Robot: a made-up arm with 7 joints.
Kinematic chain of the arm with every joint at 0, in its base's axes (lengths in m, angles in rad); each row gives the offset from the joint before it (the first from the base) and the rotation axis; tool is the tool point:
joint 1: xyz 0 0 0.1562 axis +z
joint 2: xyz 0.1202 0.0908 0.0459 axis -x
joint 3: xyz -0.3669 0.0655 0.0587 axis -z
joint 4: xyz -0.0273 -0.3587 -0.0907 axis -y
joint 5: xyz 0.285 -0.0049 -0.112 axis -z
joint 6: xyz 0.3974 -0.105 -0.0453 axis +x
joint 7: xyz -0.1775 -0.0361 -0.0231 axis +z
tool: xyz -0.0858 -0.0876 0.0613
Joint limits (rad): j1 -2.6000..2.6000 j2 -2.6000..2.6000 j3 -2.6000..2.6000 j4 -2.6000..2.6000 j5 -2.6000..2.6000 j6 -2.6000..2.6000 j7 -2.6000..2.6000
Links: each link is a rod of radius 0.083 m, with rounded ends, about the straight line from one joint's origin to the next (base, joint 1, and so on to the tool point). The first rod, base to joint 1, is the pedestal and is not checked.
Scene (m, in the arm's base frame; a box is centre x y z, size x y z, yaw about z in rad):
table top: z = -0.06
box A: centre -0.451 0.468 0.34 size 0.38 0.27 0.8 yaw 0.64
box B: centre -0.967 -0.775 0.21 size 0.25 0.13 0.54 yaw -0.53
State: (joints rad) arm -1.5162 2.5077 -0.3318 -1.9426 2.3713 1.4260 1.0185
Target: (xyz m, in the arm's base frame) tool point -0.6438 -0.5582 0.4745
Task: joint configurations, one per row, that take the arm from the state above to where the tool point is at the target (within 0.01 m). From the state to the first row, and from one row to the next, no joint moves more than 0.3 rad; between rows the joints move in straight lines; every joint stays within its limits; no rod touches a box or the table.
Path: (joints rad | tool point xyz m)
1: -1.3003 2.5092 -0.4677 -1.7805 2.1168 1.4796 1.1288 | 0.4294 0.4420 0.5043
2: -1.0843 2.5107 -0.6036 -1.6183 1.8623 1.5332 1.2391 | 0.3808 0.4142 0.6237
3: -0.8684 2.5123 -0.7394 -1.4562 1.6078 1.5869 1.3493 | 0.3360 0.3356 0.7263
4: -0.6525 2.5138 -0.8753 -1.2940 1.3533 1.6405 1.4596 | 0.3113 0.2111 0.7924
5: -0.3662 2.4198 -0.6772 -1.2038 1.4537 1.5499 1.4128 | 0.1151 0.3287 0.8270
6: -0.0799 2.3258 -0.4792 -1.1136 1.5542 1.4592 1.3661 | -0.1231 0.3248 0.8449
7: 0.2064 2.2317 -0.2811 -1.0235 1.6547 1.3686 1.3193 | -0.3347 0.1921 0.8382
8: 0.4928 2.1377 -0.0830 -0.9333 1.7552 1.2780 1.2725 | -0.4557 -0.0376 0.8012
9: 0.5429 2.0166 0.1427 -1.1152 1.7494 1.4598 1.1741 | -0.5521 -0.2301 0.7460
10: 0.5930 1.8956 0.3684 -1.2971 1.7435 1.6417 1.0757 | -0.6132 -0.4123 0.6339
11: 0.6431 1.7745 0.5942 -1.4790 1.7377 1.8235 0.9774 | -0.6438 -0.5582 0.4745

